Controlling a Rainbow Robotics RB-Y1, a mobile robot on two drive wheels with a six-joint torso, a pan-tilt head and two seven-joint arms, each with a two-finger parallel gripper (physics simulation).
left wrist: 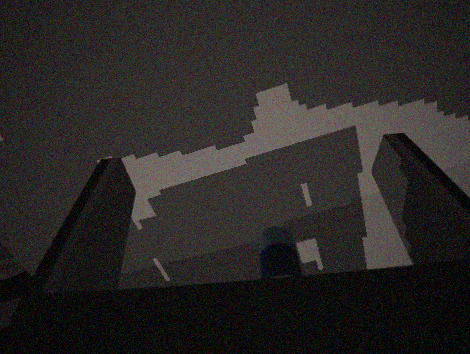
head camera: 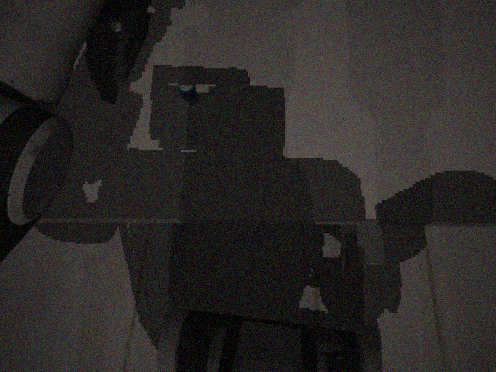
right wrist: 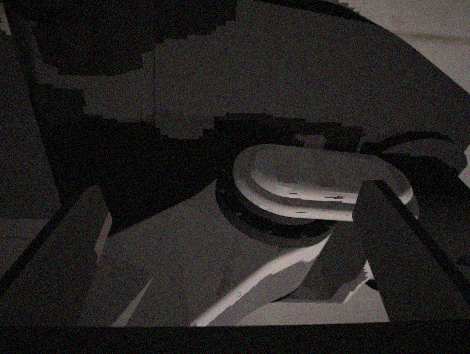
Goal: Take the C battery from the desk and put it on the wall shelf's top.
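The C battery, small with a dark blue body, stands in shadow on the desk. In the left wrist view it shows low in the picture, right of the middle, and its lower part is hidden by the dark gripper body. My left gripper is open and empty, apart from the battery, which lies to the right of it in the head camera. My right gripper is open and empty. The wall shelf does not show in these views.
The scene is very dark, with large blocky shadows over the desk. The desk's front edge crosses the head camera picture, with the floor below it. A rounded pale part of the robot shows beyond my right fingers in the right wrist view.
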